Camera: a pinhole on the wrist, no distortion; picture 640 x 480 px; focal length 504.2 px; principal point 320.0 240.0 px. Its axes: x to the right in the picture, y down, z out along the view. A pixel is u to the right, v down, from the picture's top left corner.
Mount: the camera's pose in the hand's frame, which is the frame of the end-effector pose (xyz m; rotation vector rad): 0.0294 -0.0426 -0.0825 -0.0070 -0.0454 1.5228
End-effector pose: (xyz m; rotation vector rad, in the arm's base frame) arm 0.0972 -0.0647 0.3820 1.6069 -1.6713 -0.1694
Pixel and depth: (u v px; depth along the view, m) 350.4 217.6 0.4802
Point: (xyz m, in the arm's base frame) -0.1208 -0.2671 0.1128
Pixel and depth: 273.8 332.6 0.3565
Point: -0.0105 -0.1480 0.1296
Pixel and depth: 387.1 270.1 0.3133
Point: -0.0373 -0.1639 0.2224
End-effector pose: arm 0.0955 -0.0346 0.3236 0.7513 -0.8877 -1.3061
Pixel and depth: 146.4 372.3 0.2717
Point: -0.1349 0.0072 0.2843
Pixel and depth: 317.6 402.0 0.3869
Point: -0.1947 0.0735 0.4128
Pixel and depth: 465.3 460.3 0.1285
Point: 0.0520 -0.0053 0.3364
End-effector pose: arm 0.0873 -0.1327 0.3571 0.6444 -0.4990 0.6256
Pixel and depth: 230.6 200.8 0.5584
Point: 0.1171 -0.5357 0.6549
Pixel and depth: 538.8 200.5 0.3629
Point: -0.0112 -0.2406 0.6284
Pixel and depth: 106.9 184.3 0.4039
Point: 0.2008 -0.4713 0.5213
